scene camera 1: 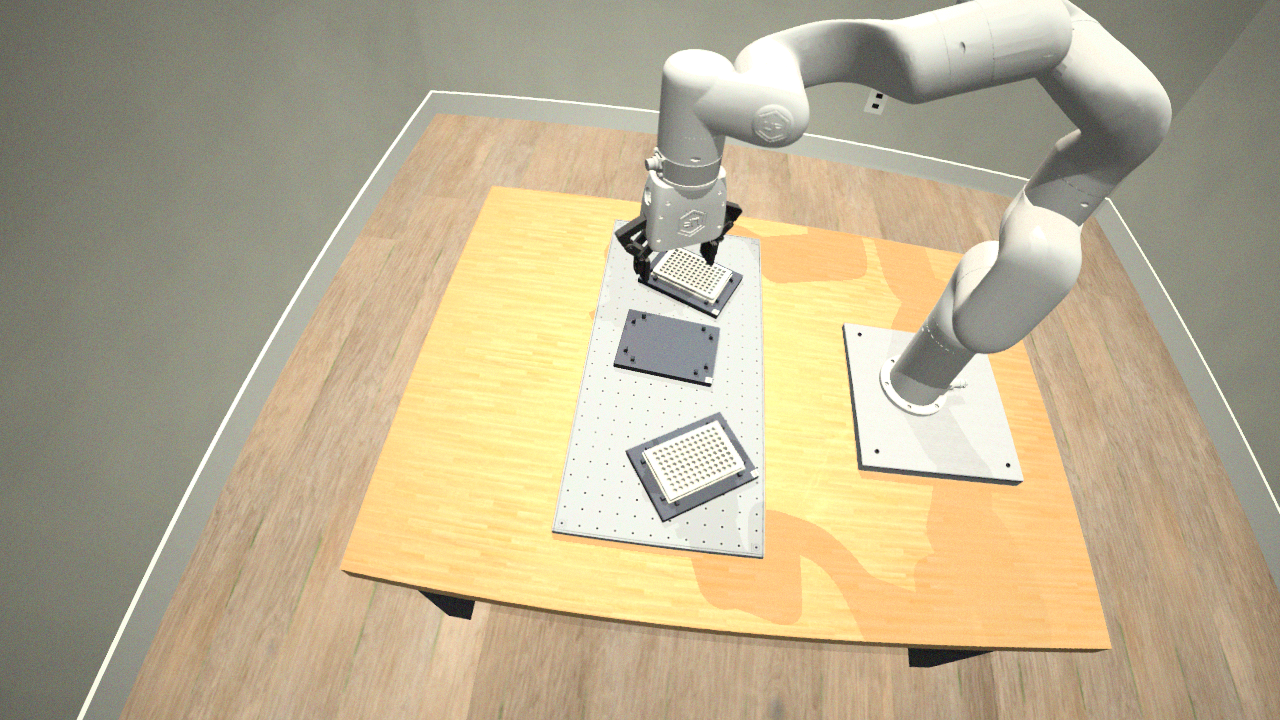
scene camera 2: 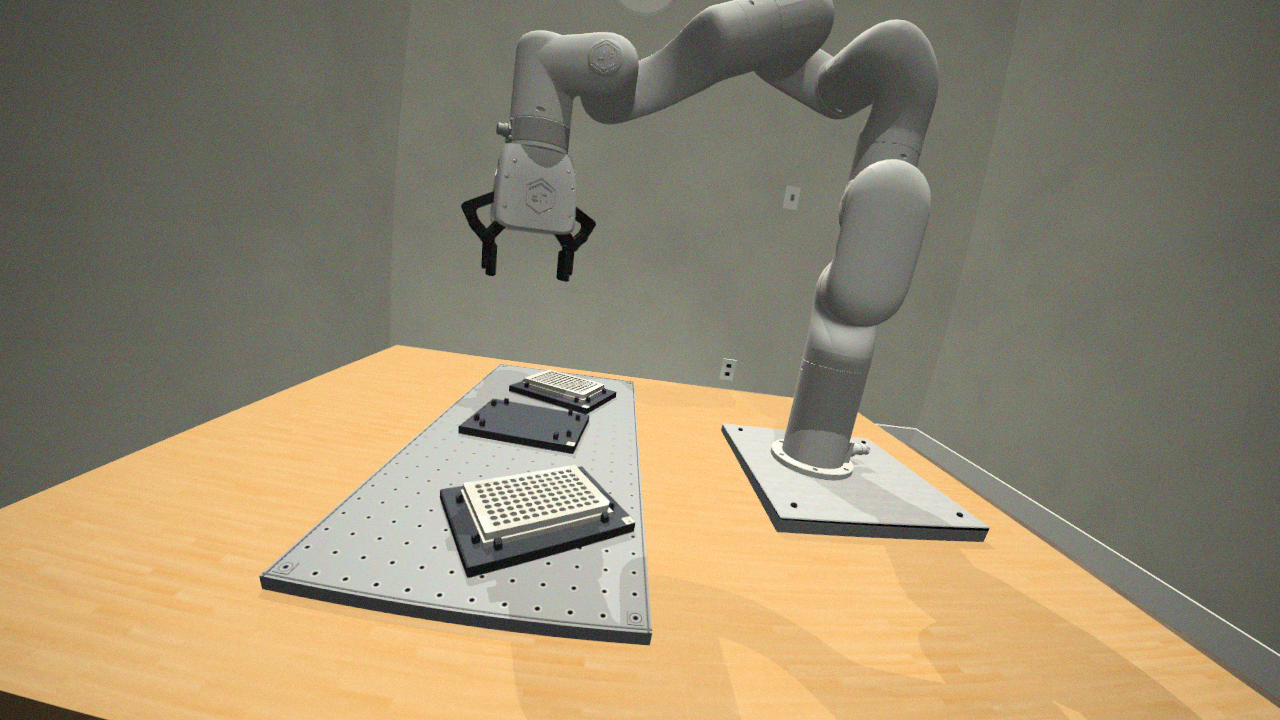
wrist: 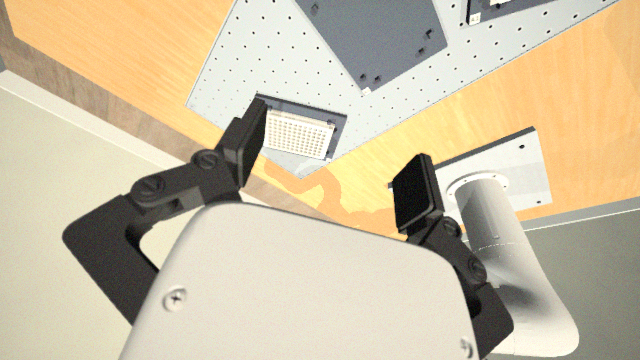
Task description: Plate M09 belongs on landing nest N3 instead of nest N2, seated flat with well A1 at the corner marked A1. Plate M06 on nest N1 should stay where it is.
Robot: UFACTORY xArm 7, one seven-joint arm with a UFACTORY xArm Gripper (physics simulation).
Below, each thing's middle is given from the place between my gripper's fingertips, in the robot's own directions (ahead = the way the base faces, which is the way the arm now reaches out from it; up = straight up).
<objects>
Now: hand 2 cm past the dark nest [scene camera 1: 657, 345], 2 cm to the left of it and 21 cm above it.
</objects>
